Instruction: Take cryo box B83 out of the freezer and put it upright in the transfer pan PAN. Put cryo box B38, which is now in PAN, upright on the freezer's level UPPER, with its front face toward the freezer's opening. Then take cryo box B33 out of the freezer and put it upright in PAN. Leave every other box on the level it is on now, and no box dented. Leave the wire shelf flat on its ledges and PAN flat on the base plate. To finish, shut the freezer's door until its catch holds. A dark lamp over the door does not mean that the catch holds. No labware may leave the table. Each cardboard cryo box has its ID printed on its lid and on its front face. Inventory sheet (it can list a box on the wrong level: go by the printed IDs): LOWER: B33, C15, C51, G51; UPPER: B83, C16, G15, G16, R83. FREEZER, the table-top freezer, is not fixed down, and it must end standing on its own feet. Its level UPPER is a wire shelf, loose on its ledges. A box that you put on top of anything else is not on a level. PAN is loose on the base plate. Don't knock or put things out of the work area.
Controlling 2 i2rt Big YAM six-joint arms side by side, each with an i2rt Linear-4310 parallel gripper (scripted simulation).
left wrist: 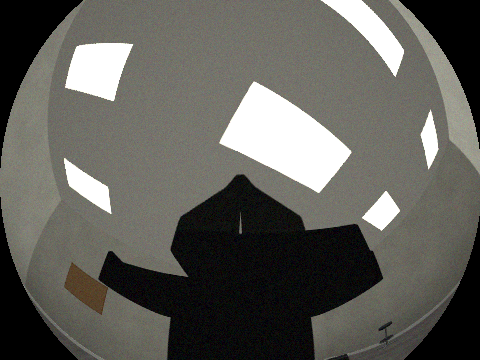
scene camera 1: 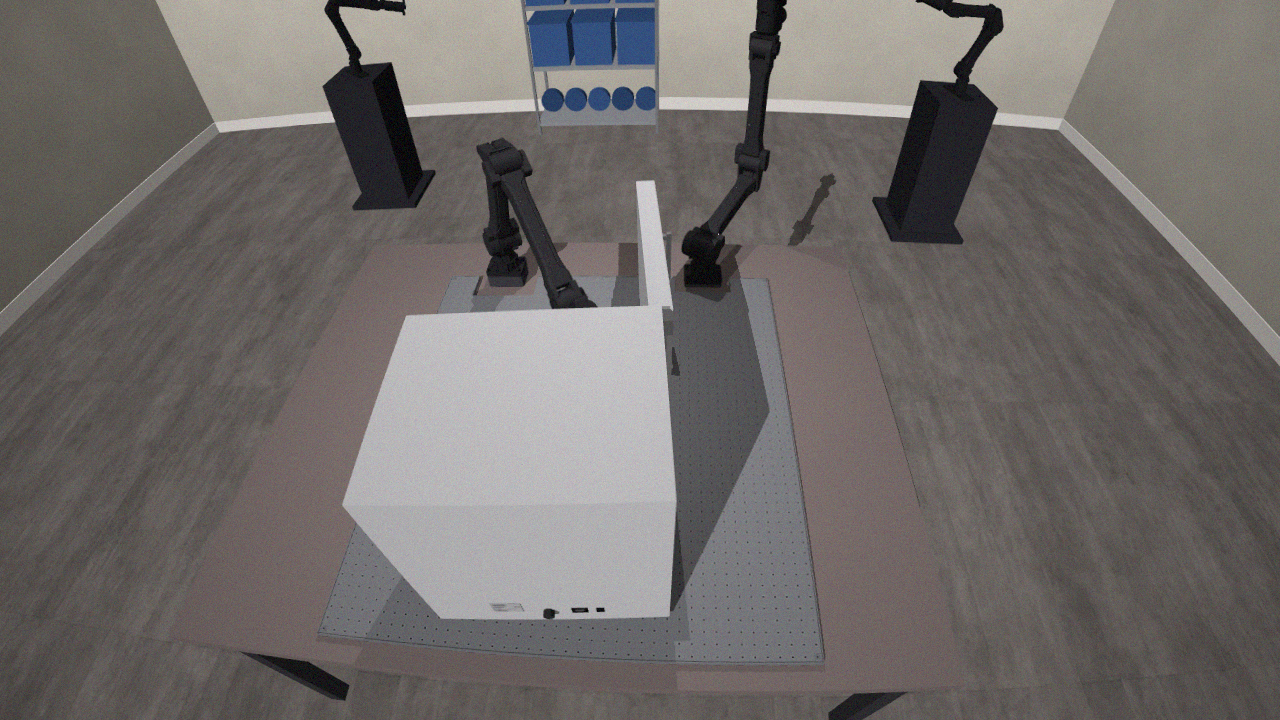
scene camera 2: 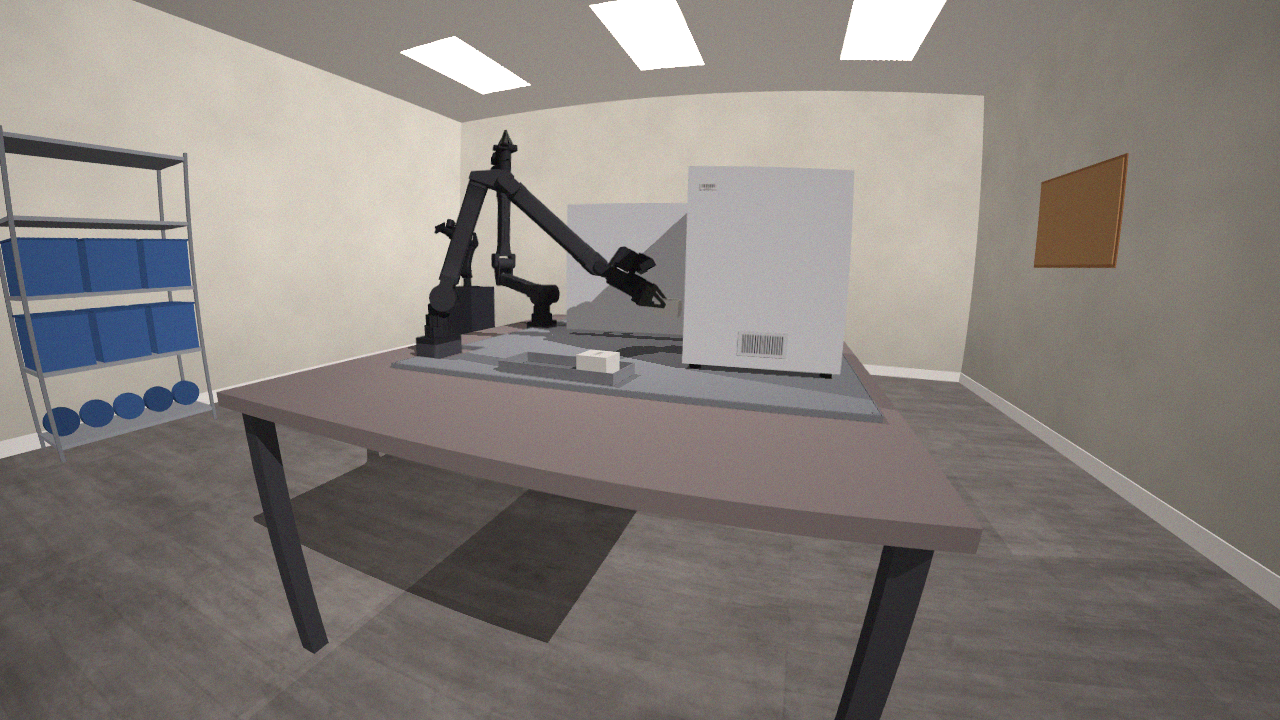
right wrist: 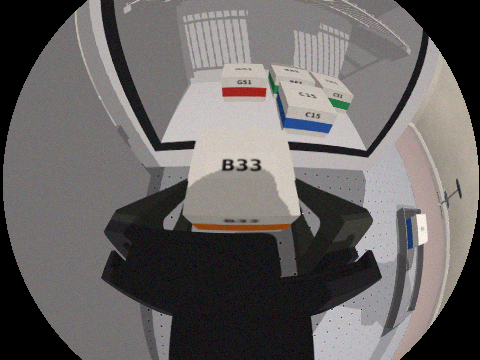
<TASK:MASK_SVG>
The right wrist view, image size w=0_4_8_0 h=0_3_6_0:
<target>right gripper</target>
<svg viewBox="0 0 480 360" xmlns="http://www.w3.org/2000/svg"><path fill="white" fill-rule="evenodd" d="M371 213L367 208L321 191L295 177L297 197L319 217L320 228L316 236L313 236L300 207L301 216L291 224L297 276L280 277L279 249L276 237L271 233L192 232L192 223L183 216L183 208L173 231L164 229L165 217L185 199L188 179L163 191L116 209L104 233L127 260L116 251L111 251L101 279L137 303L172 316L168 360L315 360L311 316L345 303L381 279L379 265L371 249L355 261L359 257L355 247L373 223Z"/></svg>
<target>transfer pan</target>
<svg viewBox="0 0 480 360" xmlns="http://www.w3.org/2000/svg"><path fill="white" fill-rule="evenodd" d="M420 208L403 207L396 211L400 243L399 276L397 276L395 300L393 300L391 316L389 316L387 324L388 327L400 324L405 317L411 315L415 311L417 297L419 297L421 276L423 276L424 244L408 249L407 224L405 224L405 220L411 219L411 216L419 215L421 213Z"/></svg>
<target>orange-banded cryo box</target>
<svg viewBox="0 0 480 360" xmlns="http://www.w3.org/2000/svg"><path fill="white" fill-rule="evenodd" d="M199 131L197 133L195 149L193 149L187 193L185 193L183 216L188 221L191 221L192 225L195 225L201 231L279 232L285 231L300 216L295 172L293 172L291 152L289 152L285 131L277 131L277 129L205 129L205 131Z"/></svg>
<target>red-fronted cryo box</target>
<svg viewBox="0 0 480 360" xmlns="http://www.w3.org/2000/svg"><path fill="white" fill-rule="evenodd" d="M224 64L223 75L221 75L221 89L223 89L224 101L261 101L261 103L264 103L268 77L263 64Z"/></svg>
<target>blue-banded cryo box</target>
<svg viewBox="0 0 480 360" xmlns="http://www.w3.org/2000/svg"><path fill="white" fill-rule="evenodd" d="M280 81L276 107L277 113L279 113L281 129L285 133L289 133L289 135L327 136L329 131L331 131L333 123L335 123L337 112L323 89L311 87L311 85Z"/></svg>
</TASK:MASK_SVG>
